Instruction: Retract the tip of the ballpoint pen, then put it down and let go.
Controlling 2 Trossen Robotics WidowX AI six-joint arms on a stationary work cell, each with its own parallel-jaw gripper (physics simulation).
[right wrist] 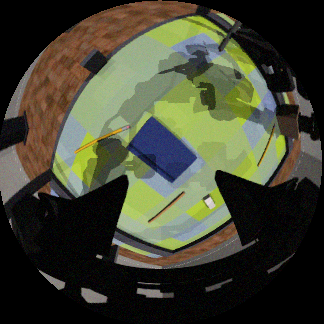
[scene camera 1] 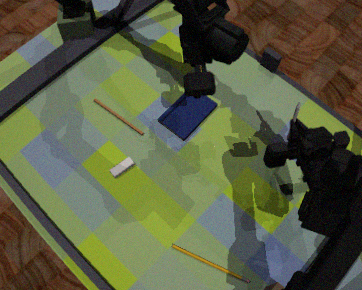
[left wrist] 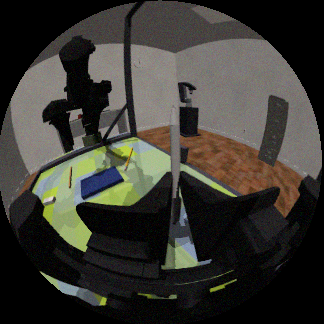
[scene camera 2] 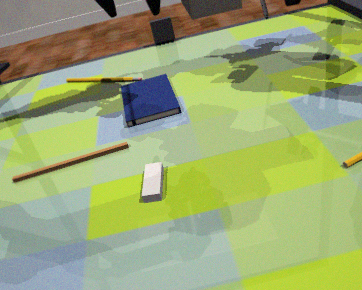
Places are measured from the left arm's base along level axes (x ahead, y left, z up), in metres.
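Pixels of known places: left gripper, fingertip midpoint: [scene camera 1: 293, 119] [left wrist: 174, 175]; right gripper, fingertip midpoint: [right wrist: 172, 176] [left wrist: 85, 137] [scene camera 2: 134, 15]; right arm's base at its link origin: [scene camera 1: 74, 10] [left wrist: 90, 133].
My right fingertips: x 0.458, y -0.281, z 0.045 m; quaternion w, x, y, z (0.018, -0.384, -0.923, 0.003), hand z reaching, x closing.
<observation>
Ahead of a thing's pixels: the offset from my right fingertips to its top centre.
The ballpoint pen {dz +0.048, dx -0.231, dy -0.075 m} [scene camera 1: 297, 112] [left wrist: 175, 145] [right wrist: 230, 37] is slim and grey, with a dark lower end in the left wrist view. It stands roughly upright in my left gripper [scene camera 1: 296, 125] [left wrist: 176, 177], which is shut on it and holds it above the table near the right side of scene camera 1. The pen's upper end sticks up past the fingers; whether its writing point is out is too small to tell. Part of the pen [scene camera 2: 264, 7] also shows at the top of scene camera 2. My right gripper [scene camera 2: 133, 12] [right wrist: 172, 176] is open and empty, high over the book.
A blue book {dz -0.137, dx +0.013, dy +0.006 m} [scene camera 1: 187, 117] [scene camera 2: 151, 97] [left wrist: 101, 183] lies mid-table. A white eraser {dz -0.137, dx +0.033, dy +0.233 m} [scene camera 1: 122, 167] [scene camera 2: 152, 181] and a brown stick {dz -0.142, dx +0.148, dy +0.136 m} [scene camera 1: 118, 117] [scene camera 2: 70, 162] lie nearby. One yellow pencil {dz -0.142, dx -0.280, dy +0.271 m} [scene camera 1: 211, 263] lies near the bottom of scene camera 1; another pencil {dz -0.142, dx +0.098, dy -0.139 m} [scene camera 2: 104, 79] [right wrist: 102, 139] lies beside the book.
</observation>
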